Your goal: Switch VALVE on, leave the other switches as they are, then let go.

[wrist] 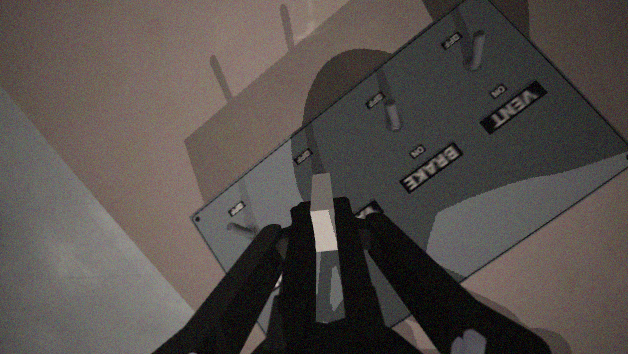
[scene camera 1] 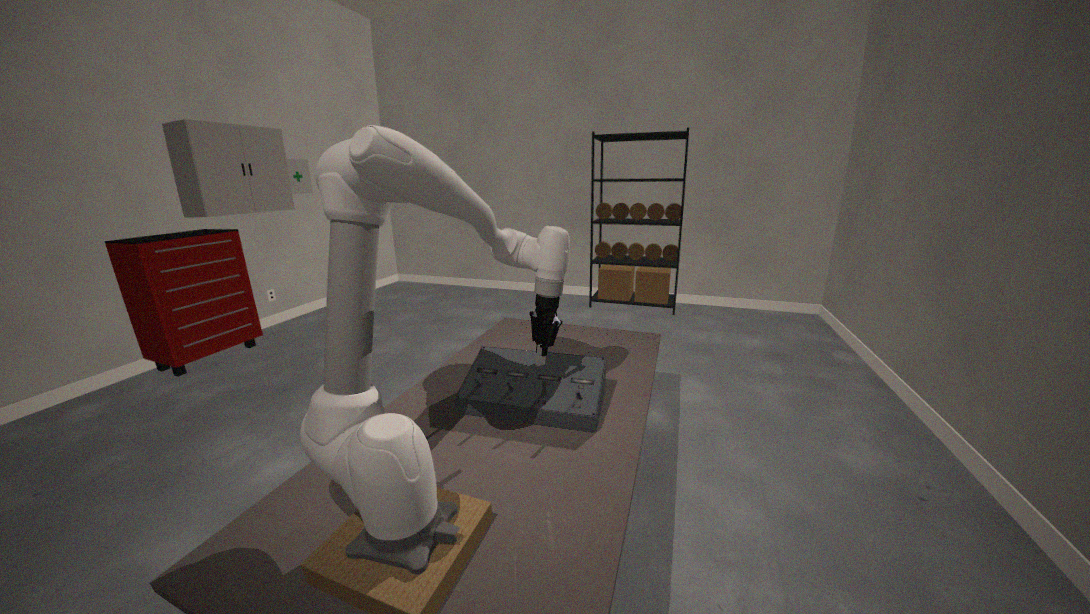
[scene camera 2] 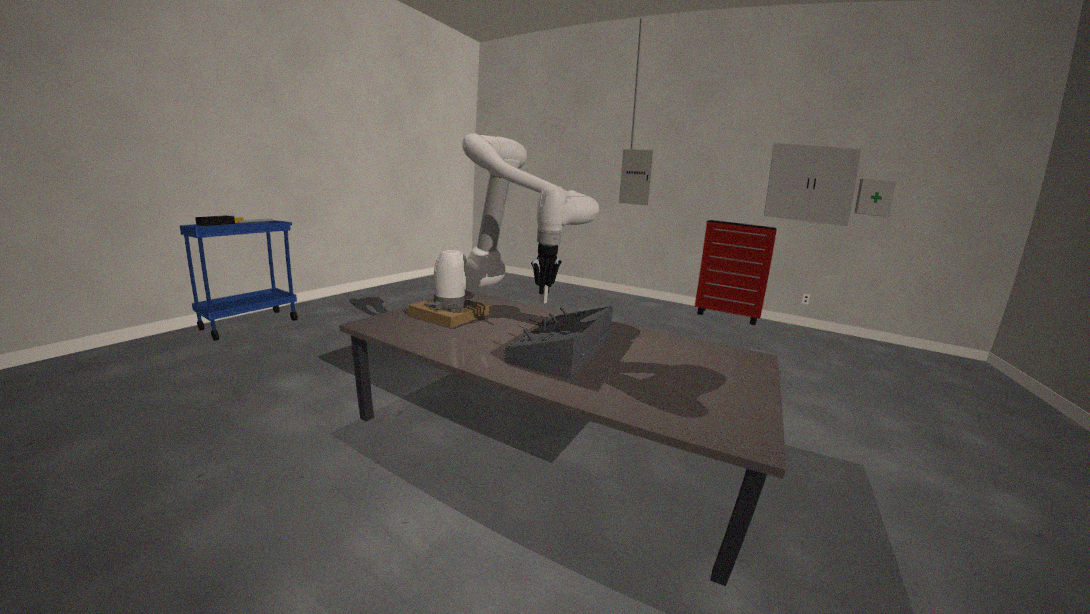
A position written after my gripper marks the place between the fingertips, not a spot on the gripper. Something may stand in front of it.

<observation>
In view: my gripper [scene camera 1: 540, 364] and a dark switch panel [scene camera 1: 560, 407].
My gripper shows as well in the wrist view [wrist: 323, 189] and in scene camera 2 [scene camera 2: 543, 301]. The dark switch panel shows as well in the wrist view [wrist: 485, 156].
</observation>
